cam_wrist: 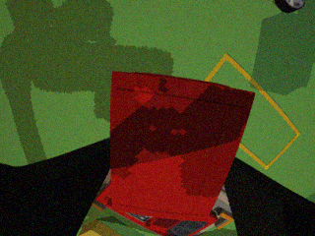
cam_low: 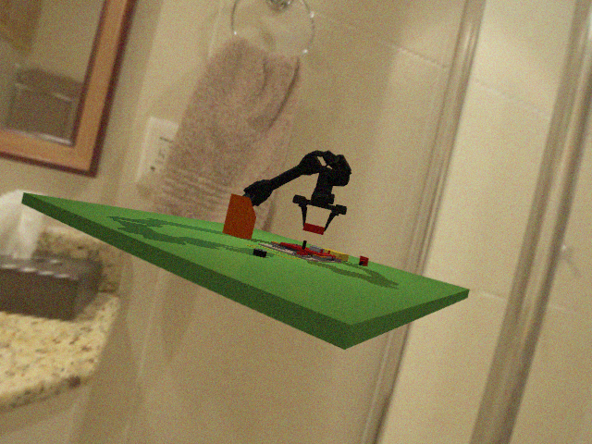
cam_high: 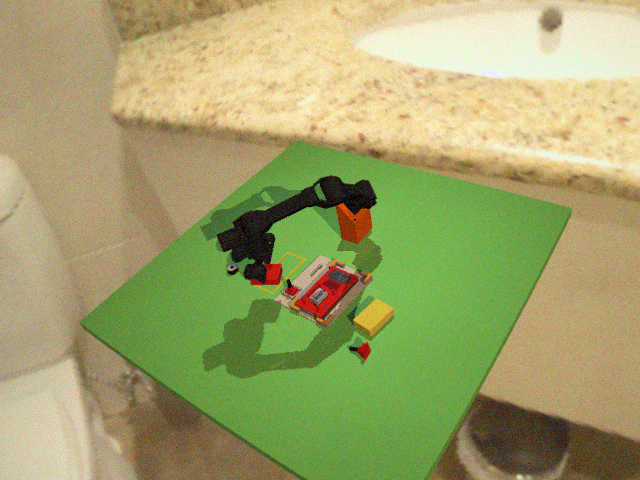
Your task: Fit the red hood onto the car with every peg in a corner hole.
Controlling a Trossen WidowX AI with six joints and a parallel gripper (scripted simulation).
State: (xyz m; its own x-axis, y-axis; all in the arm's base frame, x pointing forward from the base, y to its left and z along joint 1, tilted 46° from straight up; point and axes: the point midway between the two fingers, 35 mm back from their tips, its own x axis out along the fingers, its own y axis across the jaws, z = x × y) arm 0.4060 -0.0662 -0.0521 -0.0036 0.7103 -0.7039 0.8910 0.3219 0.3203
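The jig lies 14 cm to the left of my gripper tip, 10 cm below it and 10 cm behind it. The rest, counted from my gripper tip: black wheel: 22 cm to the right, 10 cm below, 4 cm behind; red hood: right at my gripper tip; yellow block: 35 cm to the left, 10 cm below, 7 cm behind.
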